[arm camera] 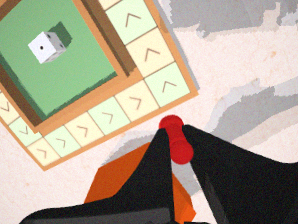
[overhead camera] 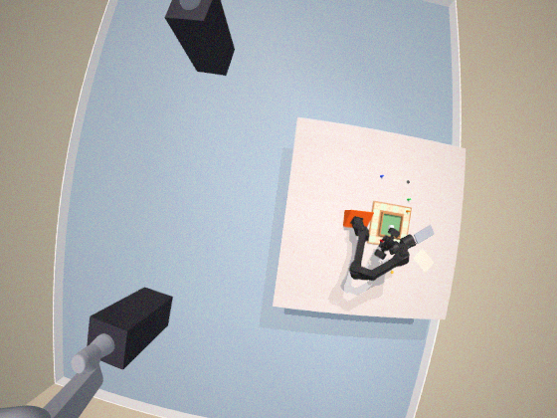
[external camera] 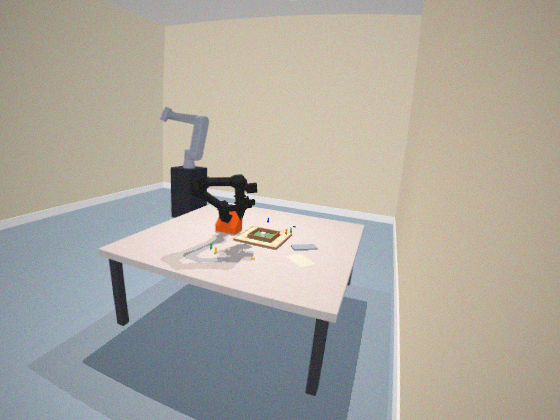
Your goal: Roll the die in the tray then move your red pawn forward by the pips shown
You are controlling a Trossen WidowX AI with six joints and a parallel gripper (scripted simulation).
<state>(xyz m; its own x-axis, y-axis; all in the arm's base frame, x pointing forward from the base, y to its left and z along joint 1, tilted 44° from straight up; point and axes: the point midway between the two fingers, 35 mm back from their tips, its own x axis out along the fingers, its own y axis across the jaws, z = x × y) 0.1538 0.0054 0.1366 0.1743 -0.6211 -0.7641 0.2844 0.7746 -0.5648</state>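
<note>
My gripper tip is 100 mm short of the white die, 100 mm to the right of it and 110 mm above it. The rest, counted from my gripper tip: yellow pawn: 250 mm to the right, 120 mm below; then green tray: 100 mm ahead, 120 mm to the left, 130 mm below; then red pawn: 10 mm above.
</note>
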